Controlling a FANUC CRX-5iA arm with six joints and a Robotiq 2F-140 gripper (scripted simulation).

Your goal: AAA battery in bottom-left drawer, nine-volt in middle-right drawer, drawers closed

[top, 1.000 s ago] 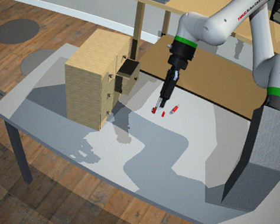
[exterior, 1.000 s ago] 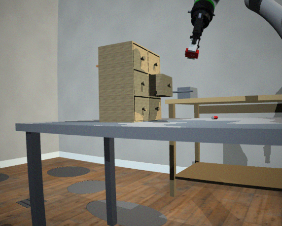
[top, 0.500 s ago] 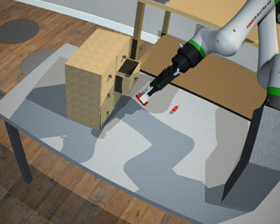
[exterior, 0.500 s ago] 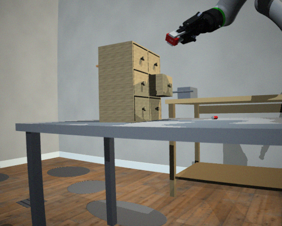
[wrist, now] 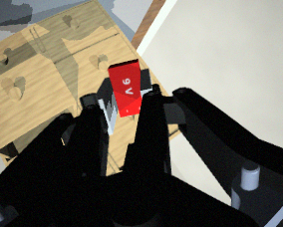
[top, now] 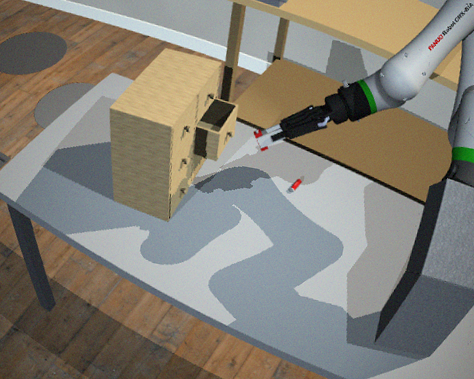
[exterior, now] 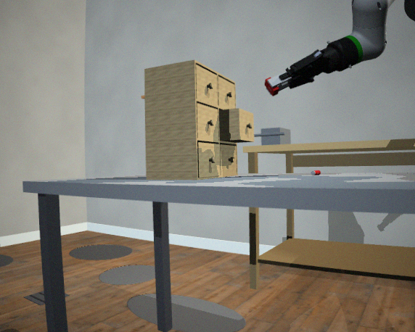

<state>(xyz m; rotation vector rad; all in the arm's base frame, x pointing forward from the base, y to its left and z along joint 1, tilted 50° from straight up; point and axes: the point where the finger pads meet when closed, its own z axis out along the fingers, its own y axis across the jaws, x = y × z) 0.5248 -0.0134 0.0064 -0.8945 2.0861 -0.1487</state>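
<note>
The red nine-volt battery is 2 cm ahead of my hand and 1 cm to the left of it.
</note>
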